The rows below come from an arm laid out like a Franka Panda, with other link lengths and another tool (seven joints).
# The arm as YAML. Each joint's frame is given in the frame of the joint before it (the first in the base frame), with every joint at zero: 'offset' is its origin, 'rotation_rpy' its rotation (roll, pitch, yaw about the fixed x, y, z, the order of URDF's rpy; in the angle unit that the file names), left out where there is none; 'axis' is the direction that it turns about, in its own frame. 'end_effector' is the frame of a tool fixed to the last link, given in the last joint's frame.
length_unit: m
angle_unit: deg
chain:
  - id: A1
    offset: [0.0, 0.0, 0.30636]
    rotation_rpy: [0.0, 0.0, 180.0]
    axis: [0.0, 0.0, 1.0]
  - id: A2
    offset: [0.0, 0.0, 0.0]
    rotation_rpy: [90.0, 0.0, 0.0]
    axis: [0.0, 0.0, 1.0]
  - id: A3
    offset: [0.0, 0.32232, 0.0]
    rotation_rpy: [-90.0, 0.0, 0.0]
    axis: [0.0, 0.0, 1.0]
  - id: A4
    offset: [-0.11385, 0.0, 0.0]
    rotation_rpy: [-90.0, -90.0, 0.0]
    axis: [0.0, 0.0, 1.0]
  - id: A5
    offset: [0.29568, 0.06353, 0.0]
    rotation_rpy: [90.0, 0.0, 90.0]
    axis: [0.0, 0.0, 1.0]
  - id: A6
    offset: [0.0, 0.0, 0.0]
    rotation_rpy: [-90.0, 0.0, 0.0]
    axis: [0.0, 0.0, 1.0]
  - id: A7
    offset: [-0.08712, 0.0, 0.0]
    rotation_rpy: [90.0, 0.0, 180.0]
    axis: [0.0, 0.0, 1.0]
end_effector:
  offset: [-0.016, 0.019, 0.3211]
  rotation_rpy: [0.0, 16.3, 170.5]
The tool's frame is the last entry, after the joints.
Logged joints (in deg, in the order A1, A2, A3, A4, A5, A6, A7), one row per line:
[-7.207 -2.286 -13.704 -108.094 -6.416 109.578 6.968]
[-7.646 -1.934 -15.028 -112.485 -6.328 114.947 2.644]
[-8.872 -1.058 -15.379 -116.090 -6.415 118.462 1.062]
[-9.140 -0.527 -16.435 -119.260 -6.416 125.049 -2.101]
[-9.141 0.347 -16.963 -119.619 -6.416 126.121 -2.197]
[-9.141 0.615 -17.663 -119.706 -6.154 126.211 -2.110]
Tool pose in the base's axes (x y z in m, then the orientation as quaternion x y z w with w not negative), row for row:
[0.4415 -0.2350 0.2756 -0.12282 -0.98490 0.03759 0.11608]
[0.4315 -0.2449 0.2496 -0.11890 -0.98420 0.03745 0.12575]
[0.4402 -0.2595 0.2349 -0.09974 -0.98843 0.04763 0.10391]
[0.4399 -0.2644 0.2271 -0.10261 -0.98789 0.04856 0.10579]
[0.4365 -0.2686 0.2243 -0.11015 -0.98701 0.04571 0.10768]
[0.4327 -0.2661 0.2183 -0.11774 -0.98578 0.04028 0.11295]
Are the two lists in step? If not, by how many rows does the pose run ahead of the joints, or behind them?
The pose runs 1 row ahead of the joints: the pose in row i belongs to the joints in row i + 1.
